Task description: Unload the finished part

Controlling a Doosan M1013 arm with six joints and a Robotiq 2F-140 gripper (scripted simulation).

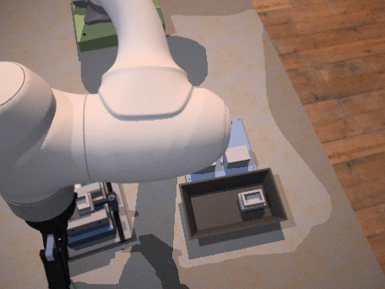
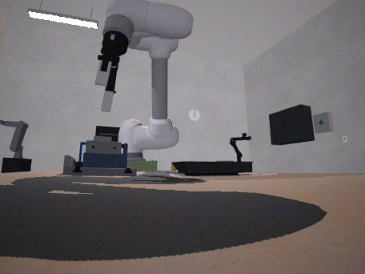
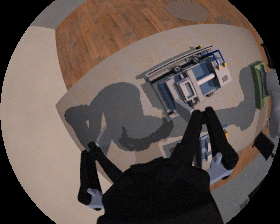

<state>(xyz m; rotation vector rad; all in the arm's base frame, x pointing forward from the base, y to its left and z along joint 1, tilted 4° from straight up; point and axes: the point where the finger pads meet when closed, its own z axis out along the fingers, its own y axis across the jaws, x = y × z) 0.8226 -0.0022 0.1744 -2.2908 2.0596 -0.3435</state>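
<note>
My gripper is now 19 cm past the vise, 4 cm to the left of it and 17 cm above it. From my hand the other things lie so: orange block (34 cm behind, 26 cm to the left, 18 cm below); then grey block (25 cm behind, 27 cm to the left, 18 cm below); then blue fixture plate (30 cm behind, 31 cm to the left, 20 cm below).
</note>
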